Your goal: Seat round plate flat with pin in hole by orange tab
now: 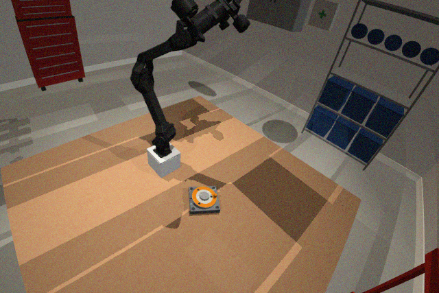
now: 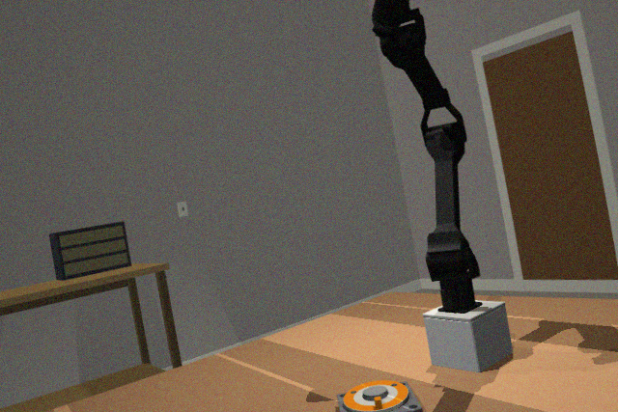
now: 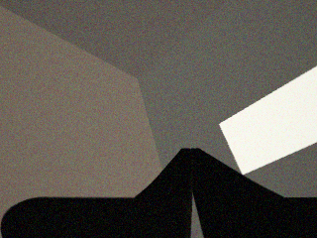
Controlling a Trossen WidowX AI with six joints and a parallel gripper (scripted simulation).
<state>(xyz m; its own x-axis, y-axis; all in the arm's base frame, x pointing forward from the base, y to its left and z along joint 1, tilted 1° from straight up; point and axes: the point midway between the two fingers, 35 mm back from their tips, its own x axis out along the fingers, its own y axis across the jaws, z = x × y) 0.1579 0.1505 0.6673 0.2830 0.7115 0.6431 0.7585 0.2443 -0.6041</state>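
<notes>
Right now the round plate is 12 cm ahead of my gripper tip, 16 cm to the right of it and 75 cm below it. Round my gripper tip: square grey base: 11 cm ahead, 18 cm to the right, 77 cm below.
</notes>
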